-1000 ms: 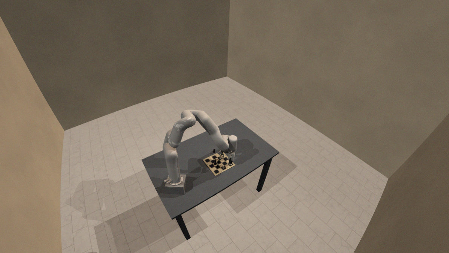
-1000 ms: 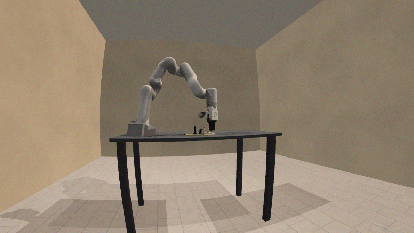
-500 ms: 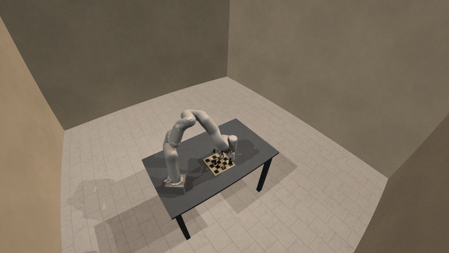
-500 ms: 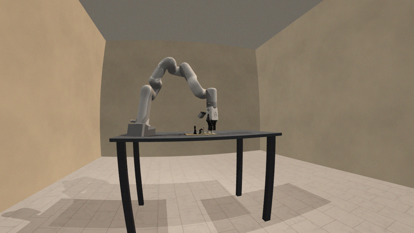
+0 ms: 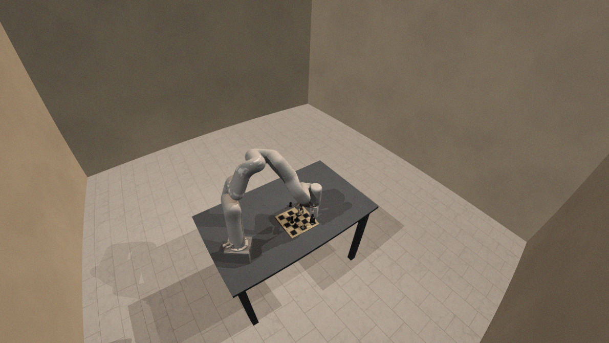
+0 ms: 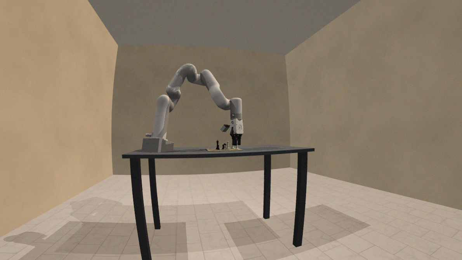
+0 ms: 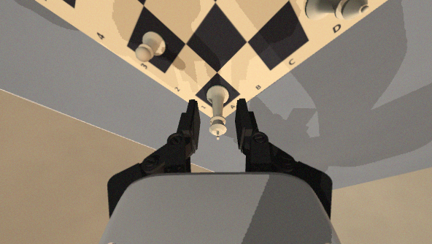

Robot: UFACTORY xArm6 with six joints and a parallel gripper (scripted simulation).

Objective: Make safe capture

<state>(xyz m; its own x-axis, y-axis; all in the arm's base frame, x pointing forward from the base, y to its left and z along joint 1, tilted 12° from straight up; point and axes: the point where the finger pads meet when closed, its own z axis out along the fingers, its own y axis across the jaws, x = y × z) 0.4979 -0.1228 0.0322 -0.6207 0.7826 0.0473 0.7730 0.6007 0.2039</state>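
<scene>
My hand is 20 mm above the white bishop. The rest, counted from my hand: chessboard (70 mm behind, 80 mm to the left, 50 mm below); then white pawn (80 mm behind, 10 mm to the left, 30 mm below).
</scene>
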